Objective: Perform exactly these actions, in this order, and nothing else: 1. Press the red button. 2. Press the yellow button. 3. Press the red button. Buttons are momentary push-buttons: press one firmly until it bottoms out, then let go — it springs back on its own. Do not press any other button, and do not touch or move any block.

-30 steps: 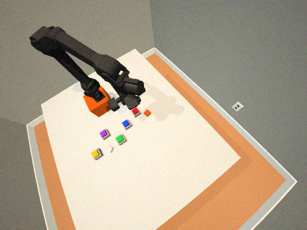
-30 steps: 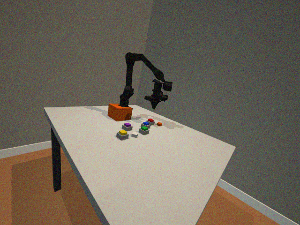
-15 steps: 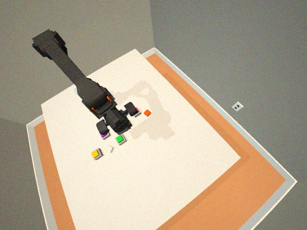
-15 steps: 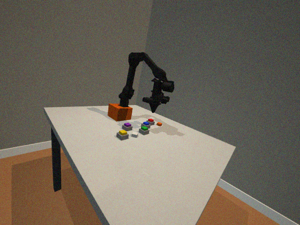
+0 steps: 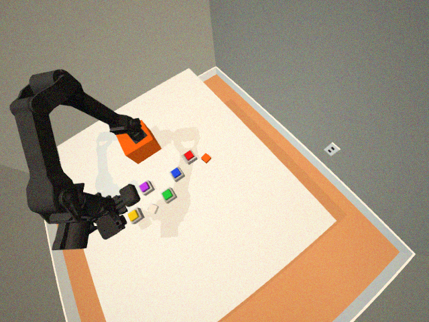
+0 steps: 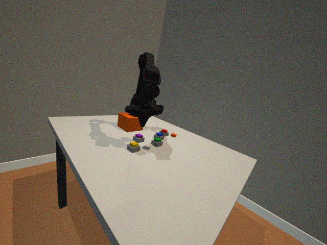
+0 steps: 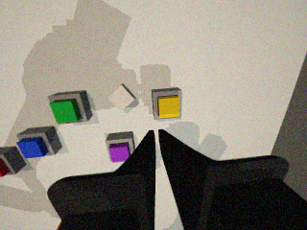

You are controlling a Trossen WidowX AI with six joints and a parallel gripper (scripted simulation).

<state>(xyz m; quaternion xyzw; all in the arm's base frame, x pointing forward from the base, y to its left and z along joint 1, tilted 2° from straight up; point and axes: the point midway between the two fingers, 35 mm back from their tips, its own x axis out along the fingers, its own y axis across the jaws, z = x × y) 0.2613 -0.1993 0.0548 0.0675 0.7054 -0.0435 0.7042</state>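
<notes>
Right now the yellow button is 90 mm below my gripper tip, 30 mm to the right of it and 10 mm behind it. From my gripper tip the other things lie so: green button: 130 mm to the left, 90 mm below, 20 mm ahead; then purple button: 90 mm below, 80 mm behind, 70 mm to the left; then white block: 120 mm below, 40 mm to the left, 10 mm ahead.
</notes>
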